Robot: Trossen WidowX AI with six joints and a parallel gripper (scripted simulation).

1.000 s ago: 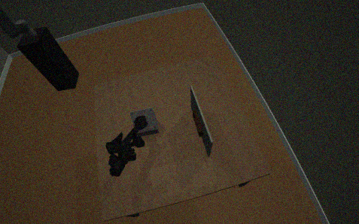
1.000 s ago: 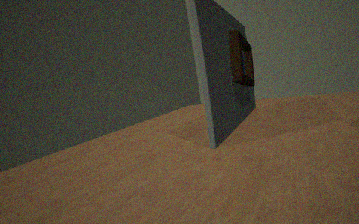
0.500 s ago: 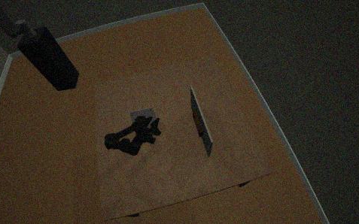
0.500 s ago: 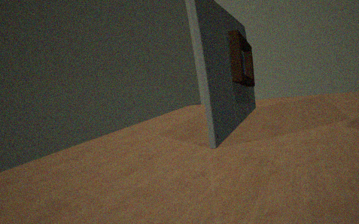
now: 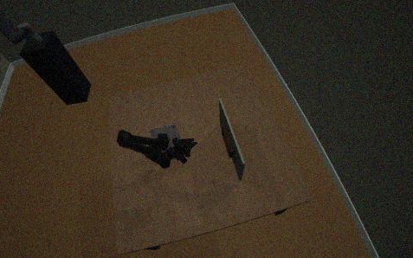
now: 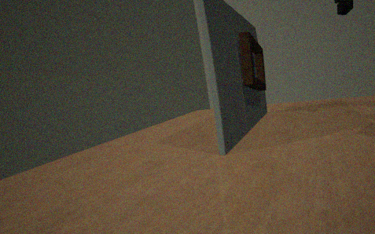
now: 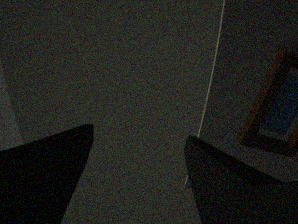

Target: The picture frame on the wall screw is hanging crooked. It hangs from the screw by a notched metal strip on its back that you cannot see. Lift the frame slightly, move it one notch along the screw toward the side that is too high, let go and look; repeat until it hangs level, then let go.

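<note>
The brown wooden picture frame is 22 cm below my gripper tip, 20 cm ahead of it and 8 cm to the left of it. The rest, counted from my gripper tip: grey wall panel (23 cm below, 21 cm ahead, 9 cm to the left).
</note>
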